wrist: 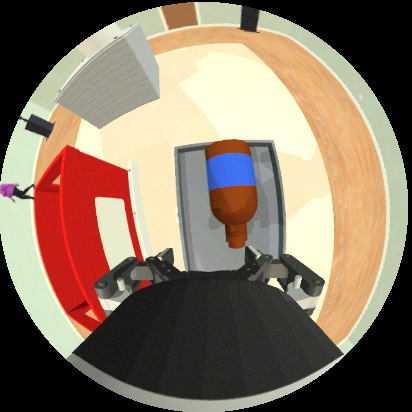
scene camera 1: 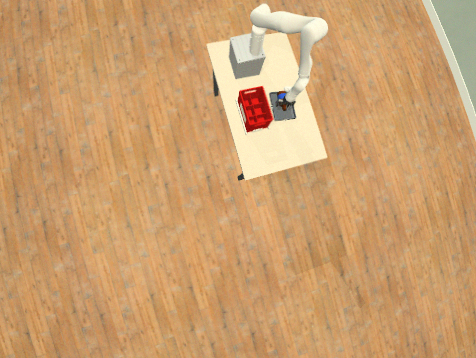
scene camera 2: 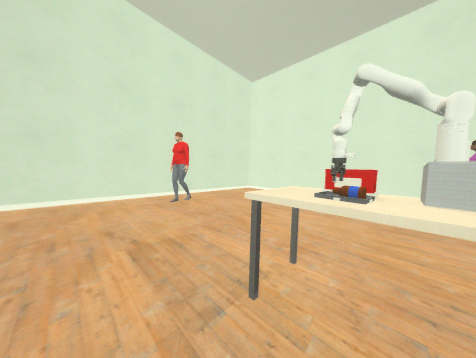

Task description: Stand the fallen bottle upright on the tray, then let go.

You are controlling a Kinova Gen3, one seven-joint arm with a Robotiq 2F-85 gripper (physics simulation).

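Where they show: gripper, fingertip midpoint: (wrist: 208,255) (scene camera 1: 282,106) (scene camera 2: 337,181); arm's base, origin of the base link: (scene camera 1: 255,50) (scene camera 2: 449,163).
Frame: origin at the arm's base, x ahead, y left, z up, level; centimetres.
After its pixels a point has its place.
Note:
A brown bottle (scene camera 2: 363,192) {x 32.9, y 14.3, z -16.2 cm} (wrist: 233,200) {x 40.2, y 8.9, z -13.5 cm} with a blue label lies on its side on the grey tray (scene camera 2: 371,201) {x 29.5, y 14.6, z -20.5 cm} (wrist: 192,235) {x 43.4, y 0.7, z -20.8 cm}. In the wrist view its neck points toward the gripper and its base is at the tray's far end. In scene camera 1 the gripper partly covers the bottle (scene camera 1: 282,95) {x 35.8, y 9.8, z -13.6 cm} on the tray (scene camera 1: 285,118) {x 53.1, y 5.4, z -18.8 cm}. My gripper (scene camera 2: 338,180) {x 45.0, y 3.7, z -11.8 cm} (wrist: 208,255) {x 45.0, y 3.7, z -11.8 cm} is open and empty, fingers pointing down. It hangs a little above the bottle's neck end; in the wrist view the neck tip lies near the right finger.
A red crate (scene camera 1: 267,117) {x 47.8, y -11.6, z -12.1 cm} (scene camera 2: 371,180) {x 27.7, y -7.0, z -10.4 cm} (wrist: 82,200) {x 33.1, y -8.0, z -7.2 cm} with compartments stands on the table (scene camera 1: 280,160) {x 82.7, y -14.7, z -21.3 cm} (scene camera 2: 280,197) {x 72.1, y 30.2, z -21.4 cm} close beside the tray. The arm's grey base block (scene camera 1: 248,65) {x 5.6, y -7.7, z -6.2 cm} (scene camera 2: 447,185) {x 1.9, y 6.1, z -10.6 cm} (wrist: 115,80) {x 6.8, y -1.7, z -9.6 cm} stands at one table end. A person in red (scene camera 2: 180,155) is in the background.

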